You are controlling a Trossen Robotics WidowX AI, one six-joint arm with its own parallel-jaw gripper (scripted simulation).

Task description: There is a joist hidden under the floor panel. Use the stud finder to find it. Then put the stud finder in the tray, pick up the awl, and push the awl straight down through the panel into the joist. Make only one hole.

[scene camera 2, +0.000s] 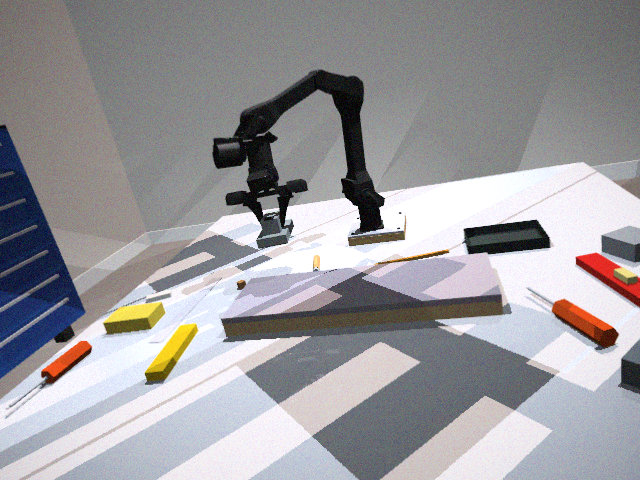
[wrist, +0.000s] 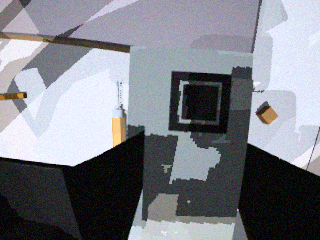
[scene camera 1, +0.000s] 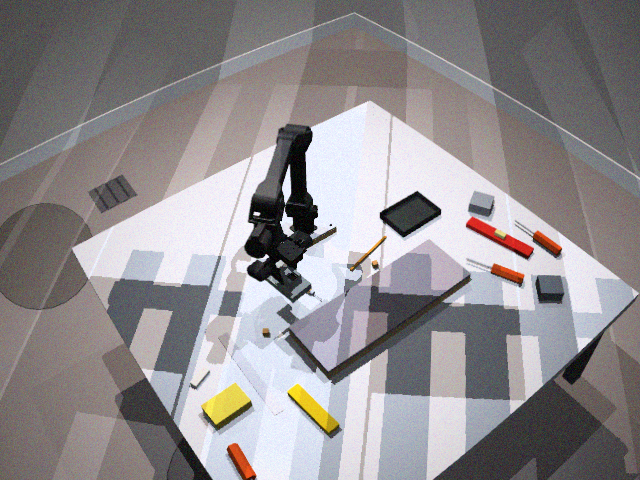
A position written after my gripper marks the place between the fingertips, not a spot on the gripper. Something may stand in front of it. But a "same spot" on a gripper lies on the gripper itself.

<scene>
my gripper: scene camera 2; wrist; scene camera 1 288, 279
stud finder: scene camera 2 272, 234; wrist 194, 105; scene camera 1 295, 286
yellow block: scene camera 2; scene camera 1; not seen in the wrist view (out of frame)
same spot on yellow block: [scene camera 2: 144, 316] = [scene camera 1: 247, 401]
same spot on my gripper: [wrist: 105, 190] = [scene camera 2: 279, 203]
</scene>
